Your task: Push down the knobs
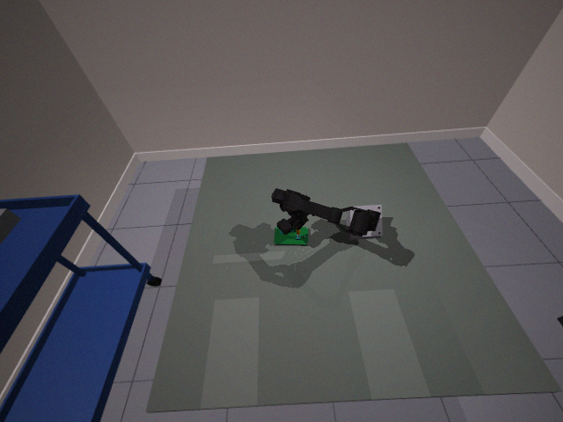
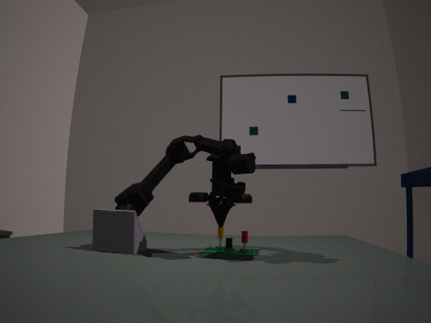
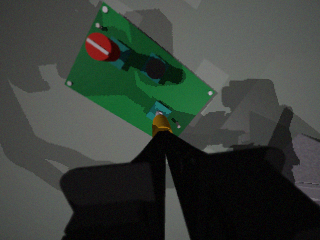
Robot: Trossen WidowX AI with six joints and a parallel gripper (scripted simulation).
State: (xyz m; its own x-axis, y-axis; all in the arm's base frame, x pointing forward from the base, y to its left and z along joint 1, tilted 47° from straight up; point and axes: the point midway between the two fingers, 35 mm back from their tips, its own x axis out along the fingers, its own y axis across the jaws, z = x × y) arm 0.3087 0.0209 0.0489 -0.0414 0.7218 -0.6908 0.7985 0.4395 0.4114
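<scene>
Right now the yellow knob is 20 mm below my gripper tip. From my gripper tip the other things lie so: red knob (80 mm ahead, 30 mm to the right, 20 mm below).
</scene>
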